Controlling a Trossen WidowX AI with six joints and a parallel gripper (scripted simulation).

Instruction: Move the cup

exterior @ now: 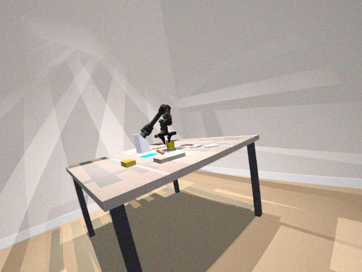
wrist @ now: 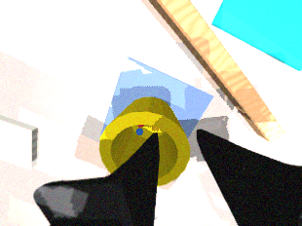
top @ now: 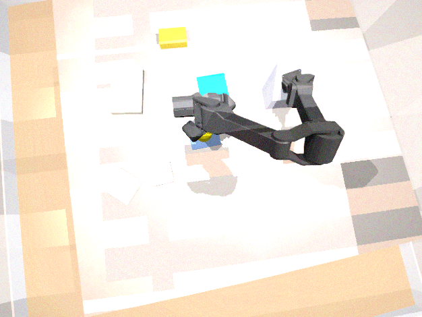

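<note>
My gripper tip is 20 mm to the right of the yellow cup, 20 mm short of it and 20 mm above it. The rest, counted from my gripper tip: pale blue pad (60 mm below, 20 mm ahead, 10 mm to the left); then cyan pad (160 mm to the right, 70 mm behind, 60 mm below); then wooden bar (70 mm to the right, 50 mm below, 20 mm behind).
</note>
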